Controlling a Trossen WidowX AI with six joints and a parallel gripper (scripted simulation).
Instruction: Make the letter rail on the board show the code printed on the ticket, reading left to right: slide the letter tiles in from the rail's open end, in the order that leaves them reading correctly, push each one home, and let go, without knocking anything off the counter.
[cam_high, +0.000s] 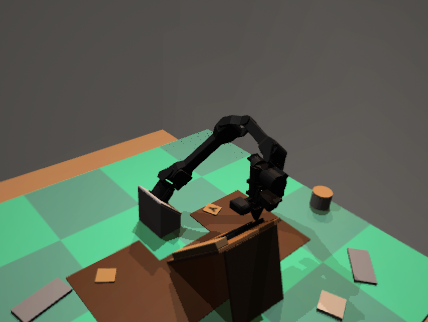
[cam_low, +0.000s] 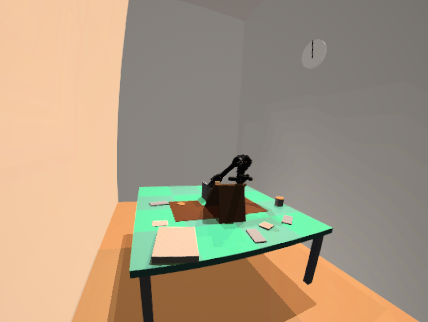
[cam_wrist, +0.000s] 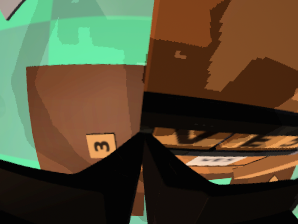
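Right now the white ticket is 80 mm behind my gripper tip, 100 mm to the right of it and 80 mm below it. The rest, counted from my gripper tip: large beige slab: 290 mm ahead, 580 mm to the right, 170 mm below; mat: 170 mm behind, 110 mm to the right, 180 mm below.
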